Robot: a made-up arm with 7 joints.
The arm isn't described. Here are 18 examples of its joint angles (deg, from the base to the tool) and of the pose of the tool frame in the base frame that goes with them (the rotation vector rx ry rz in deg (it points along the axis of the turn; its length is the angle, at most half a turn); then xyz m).
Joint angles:
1: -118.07 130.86 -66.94 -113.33 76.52 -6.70 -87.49
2: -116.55 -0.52 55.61 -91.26 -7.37 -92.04 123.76
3: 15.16 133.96 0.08 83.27 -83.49 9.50 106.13
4: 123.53 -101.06 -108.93 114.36 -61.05 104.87 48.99
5: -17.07 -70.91 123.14 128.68 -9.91 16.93 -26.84
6: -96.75 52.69 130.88 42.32 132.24 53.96 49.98
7: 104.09 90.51 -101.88 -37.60 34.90 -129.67 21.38
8: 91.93 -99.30 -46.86 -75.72 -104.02 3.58 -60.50
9: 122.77 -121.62 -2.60 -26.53 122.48 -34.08 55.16
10: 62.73 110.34 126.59 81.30 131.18 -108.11 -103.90
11: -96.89 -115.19 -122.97 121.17 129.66 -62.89 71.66
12: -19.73 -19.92 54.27 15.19 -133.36 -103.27 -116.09
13: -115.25 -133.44 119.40 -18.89 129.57 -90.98 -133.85
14: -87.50 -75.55 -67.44 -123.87 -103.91 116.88 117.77
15: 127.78 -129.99 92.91 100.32 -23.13 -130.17 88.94
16: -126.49 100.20 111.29 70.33 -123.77 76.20 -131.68
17: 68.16 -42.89 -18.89 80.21 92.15 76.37 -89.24
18: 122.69 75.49 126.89 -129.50 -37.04 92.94 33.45
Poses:
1: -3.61 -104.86 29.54 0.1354 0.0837 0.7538
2: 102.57 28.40 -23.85 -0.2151 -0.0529 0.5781
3: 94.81 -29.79 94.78 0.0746 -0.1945 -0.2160
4: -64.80 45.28 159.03 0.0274 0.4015 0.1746
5: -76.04 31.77 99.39 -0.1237 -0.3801 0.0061
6: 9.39 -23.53 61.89 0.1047 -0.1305 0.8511
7: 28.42 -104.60 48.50 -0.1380 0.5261 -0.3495
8: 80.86 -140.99 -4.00 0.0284 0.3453 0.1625
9: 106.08 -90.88 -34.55 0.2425 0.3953 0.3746
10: -24.59 -81.14 33.32 0.2737 0.2583 -0.0741
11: 120.00 37.73 7.36 0.0692 -0.0968 0.5624
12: 54.77 -38.50 -58.66 -0.0415 -0.6814 -0.0810
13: -51.46 97.84 140.20 -0.0720 -0.3756 0.2427
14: -20.26 161.96 2.09 -0.0417 -0.3546 0.2051
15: -41.35 -74.57 -37.92 -0.0742 0.3132 0.2015
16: -13.08 -67.02 103.38 0.0277 0.0405 0.6971
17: -29.82 -95.39 -109.29 -0.0147 0.4302 -0.0100
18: 124.73 92.56 -44.65 -0.0157 0.4896 -0.1210
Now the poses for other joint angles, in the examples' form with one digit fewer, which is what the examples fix.
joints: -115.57 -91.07 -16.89 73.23 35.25 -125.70 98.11
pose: -34.9 55.4 37.2 0.074 -0.417 0.632
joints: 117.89 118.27 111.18 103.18 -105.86 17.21 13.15
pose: -135.3 -80.0 -57.9 0.158 0.437 0.089
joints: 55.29 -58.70 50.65 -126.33 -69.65 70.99 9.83
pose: -92.7 -76.7 54.4 -0.141 0.213 -0.172
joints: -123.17 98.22 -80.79 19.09 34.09 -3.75 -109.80
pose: 23.3 89.4 46.3 -0.204 0.146 0.829
